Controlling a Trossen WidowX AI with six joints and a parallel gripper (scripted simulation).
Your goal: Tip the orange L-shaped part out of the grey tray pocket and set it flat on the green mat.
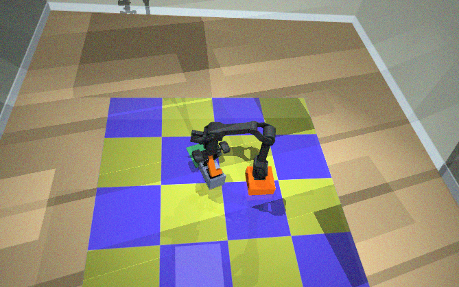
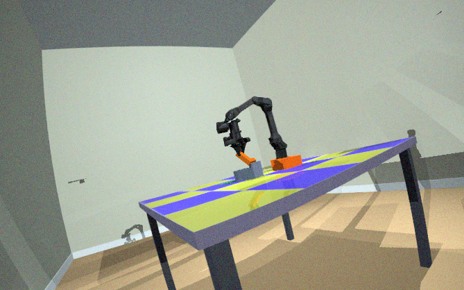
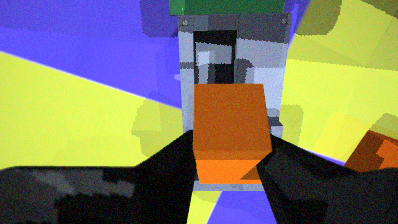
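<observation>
Right now the green mat is 40 mm ahead of my gripper tip, 140 mm to the right of it and 160 mm below it. The rest, counted from my gripper tip: orange part 20 mm behind, 20 mm to the left, 30 mm below.
</observation>
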